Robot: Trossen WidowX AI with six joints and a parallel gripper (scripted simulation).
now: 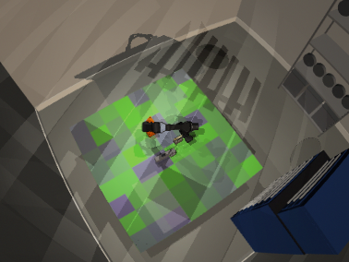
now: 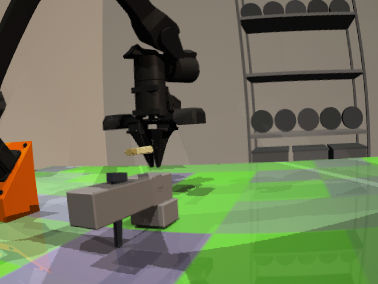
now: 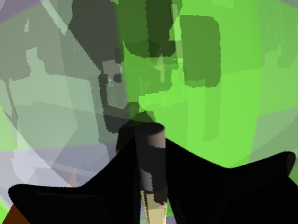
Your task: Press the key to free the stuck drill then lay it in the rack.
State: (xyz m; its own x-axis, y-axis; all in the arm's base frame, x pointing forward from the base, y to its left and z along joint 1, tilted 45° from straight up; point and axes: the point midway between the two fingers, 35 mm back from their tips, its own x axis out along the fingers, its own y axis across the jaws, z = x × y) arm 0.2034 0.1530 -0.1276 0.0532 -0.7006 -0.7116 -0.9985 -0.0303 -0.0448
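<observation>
Right now the drill is 40 mm to the right of my gripper tip and 30 mm above it. Round my gripper tip: rack (10 mm behind, 50 mm to the right, 40 mm below); then block (70 mm ahead, 220 mm to the right, 10 mm below); then key (70 mm ahead, 240 mm to the right, 10 mm below).
</observation>
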